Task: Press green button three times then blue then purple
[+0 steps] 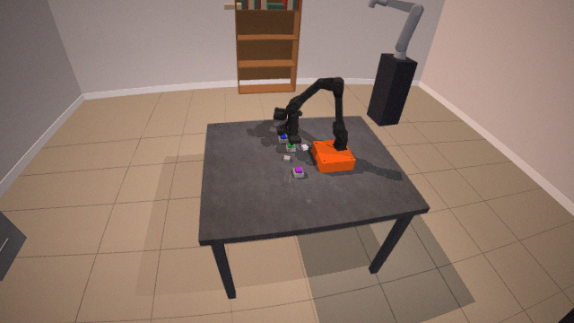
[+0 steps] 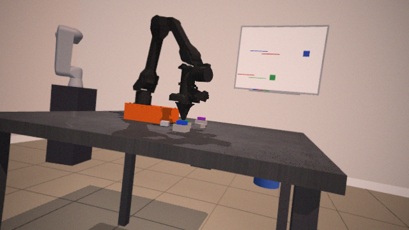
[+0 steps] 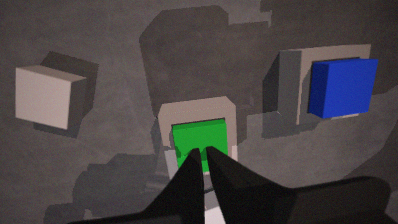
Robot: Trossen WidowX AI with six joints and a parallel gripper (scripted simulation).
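My gripper tip is now 10 mm above the green button. From my gripper tip the other things lie so: blue button 20 mm ahead, 90 mm to the right; purple button 30 mm ahead, 210 mm to the left.
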